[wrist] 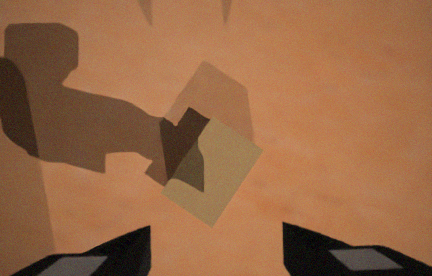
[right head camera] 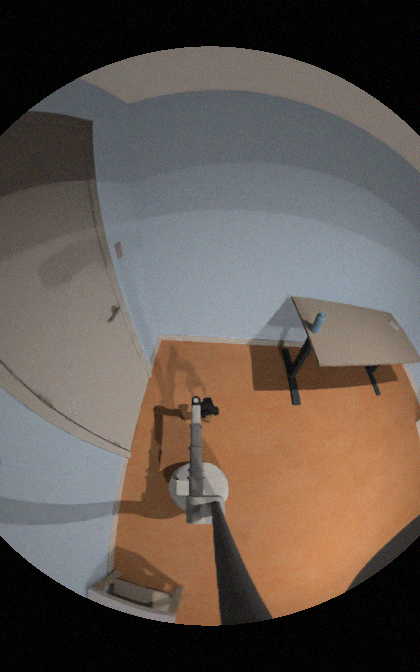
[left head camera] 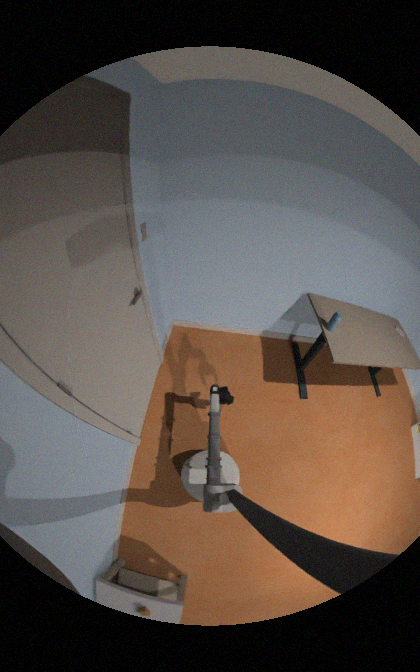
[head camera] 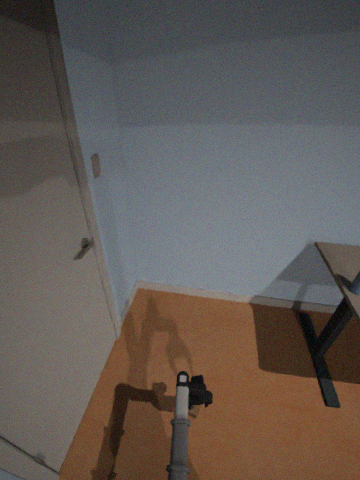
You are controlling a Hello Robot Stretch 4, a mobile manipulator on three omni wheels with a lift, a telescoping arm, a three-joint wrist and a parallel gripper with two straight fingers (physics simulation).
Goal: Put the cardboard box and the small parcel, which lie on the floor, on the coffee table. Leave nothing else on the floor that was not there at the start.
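Frame: origin at the robot's base, x ahead, y left, z up, level; centimetres.
Seen in the pictures: gripper, fingertip midpoint: (wrist: 217, 244) (right head camera: 209, 415) (head camera: 197, 406).
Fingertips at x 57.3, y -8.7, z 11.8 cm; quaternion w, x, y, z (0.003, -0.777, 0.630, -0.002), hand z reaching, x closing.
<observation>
A point is followed by its place in that frame.
A tan rectangular box (wrist: 227, 165) @(x 61.7, y -9.1, z 2.3 cm), which looks like the small parcel, lies on the floor in the middle of the wrist view, turned diagonally, with a shadow over its left corner. A sliver of it (head camera: 194, 411) @(x 57.7, y -7.7, z 2.3 cm) shows below the gripper in the head view. My gripper (wrist: 217, 244) @(x 57.3, y -8.7, z 11.8 cm) (head camera: 200, 392) (left head camera: 226, 395) (right head camera: 209, 407) @(x 57.3, y -8.7, z 11.8 cm) is open and empty, with its fingers wide apart at the bottom of the wrist view. It hangs above the floor, and the box lies beyond the fingertips, apart from them. I cannot make out a second box or identify the coffee table.
A desk (left head camera: 370, 340) (right head camera: 360, 335) @(x 86.8, y -138.0, z 69.3 cm) (head camera: 345, 260) @(x 119.2, y -96.0, z 69.3 cm) with dark legs stands right by the back wall, a blue bottle (left head camera: 333, 321) (right head camera: 318, 322) @(x 90.8, y -86.0, z 79.5 cm) on it. A door (head camera: 40, 280) @(x 65.2, y 54.8, z 93.4 cm) is on the left. A pale open-topped drawer unit (left head camera: 135, 602) (right head camera: 130, 607) stands at the lower left. A white object (left head camera: 416, 452) shows at the right edge.
</observation>
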